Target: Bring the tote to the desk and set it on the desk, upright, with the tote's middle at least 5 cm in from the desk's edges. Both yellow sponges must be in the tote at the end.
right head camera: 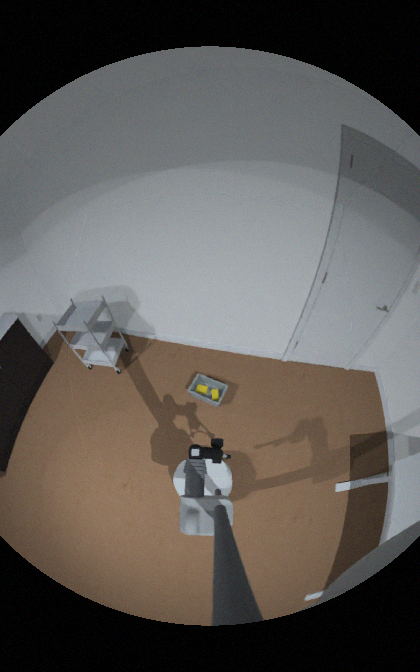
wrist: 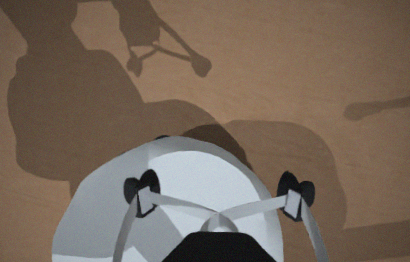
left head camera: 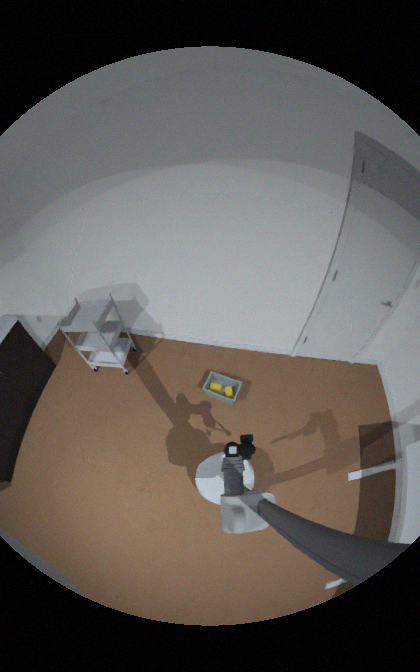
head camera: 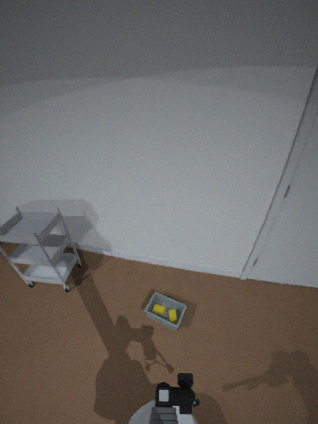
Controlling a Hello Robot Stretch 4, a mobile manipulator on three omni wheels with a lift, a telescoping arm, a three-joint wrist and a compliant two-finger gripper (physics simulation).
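Frame: origin at the robot's base, x ahead, y left, z up, level; millimetres.
Where they show: gripper, between the fingertips: (wrist: 218,186).
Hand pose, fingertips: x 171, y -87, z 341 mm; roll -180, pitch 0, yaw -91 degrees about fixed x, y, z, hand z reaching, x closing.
Observation:
Things, the pixels of their centre, and the offset from my fingertips.
- grey tote, middle of its body: (head camera: 165,311) 605 mm ahead, 74 mm left, 308 mm down
- left sponge, middle of its body: (head camera: 158,309) 638 mm ahead, 132 mm left, 343 mm down
- right sponge, middle of its body: (head camera: 172,316) 579 mm ahead, 12 mm left, 343 mm down
The grey tote (head camera: 161,322) (left head camera: 219,398) (right head camera: 204,400) stands upright on the floor, between the wall and my base. Two yellow sponges lie inside it: the left sponge (head camera: 158,309) (left head camera: 215,386) (right head camera: 201,388) and the right sponge (head camera: 172,315) (left head camera: 228,391) (right head camera: 215,394). My gripper (wrist: 218,186) is open and empty, its fingertips wide apart above my white round base in the wrist view. The tote does not show in the wrist view. In the head views the black wrist hides the fingers, apart from the tote. The white desk (left head camera: 372,471) (right head camera: 362,484) shows partly at the right, by its foot.
A white three-shelf cart (head camera: 32,226) (left head camera: 90,315) (right head camera: 82,315) stands by the wall, left of the tote. A black cabinet (left head camera: 22,390) (right head camera: 20,390) is at the far left. A closed door (head camera: 300,220) (left head camera: 370,280) (right head camera: 357,280) is at the right in the wall.

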